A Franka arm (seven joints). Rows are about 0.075 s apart.
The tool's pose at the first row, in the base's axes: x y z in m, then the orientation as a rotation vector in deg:
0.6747 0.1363 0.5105 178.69 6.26 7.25
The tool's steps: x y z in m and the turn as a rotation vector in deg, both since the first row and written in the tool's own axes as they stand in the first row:
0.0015 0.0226 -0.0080 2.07 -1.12 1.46
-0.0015 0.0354 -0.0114 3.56 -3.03 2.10
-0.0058 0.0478 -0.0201 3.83 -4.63 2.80
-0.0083 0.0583 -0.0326 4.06 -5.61 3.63
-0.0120 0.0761 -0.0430 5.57 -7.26 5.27
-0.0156 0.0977 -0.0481 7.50 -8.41 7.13
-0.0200 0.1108 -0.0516 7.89 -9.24 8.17
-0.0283 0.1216 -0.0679 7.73 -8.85 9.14
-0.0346 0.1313 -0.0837 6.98 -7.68 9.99
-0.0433 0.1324 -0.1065 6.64 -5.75 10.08
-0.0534 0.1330 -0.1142 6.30 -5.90 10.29
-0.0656 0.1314 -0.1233 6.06 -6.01 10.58
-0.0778 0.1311 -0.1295 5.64 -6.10 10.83
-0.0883 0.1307 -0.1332 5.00 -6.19 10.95
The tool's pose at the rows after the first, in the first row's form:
0.6771 0.1140 0.5191 -178.84 -4.10 -5.41
0.6747 0.1011 0.5225 -177.48 -3.14 -2.34
0.6706 0.0885 0.5311 -177.27 -2.04 0.15
0.6678 0.0781 0.5436 -177.04 -0.76 1.66
0.6645 0.0602 0.5540 -175.48 1.69 4.23
0.6620 0.0385 0.5593 -173.42 4.39 6.01
0.6583 0.0252 0.5627 -172.92 5.94 7.26
0.6494 0.0141 0.5785 -173.00 7.41 6.66
0.6425 0.0042 0.5939 -173.67 8.76 4.86
0.6321 0.0028 0.6160 -173.98 8.90 1.91
0.6215 0.0017 0.6228 -174.30 9.26 2.12
0.6085 0.0025 0.6309 -174.50 9.73 2.28
0.5958 0.0021 0.6361 -174.89 10.16 2.39
0.5851 0.0018 0.6389 -175.51 10.41 2.50

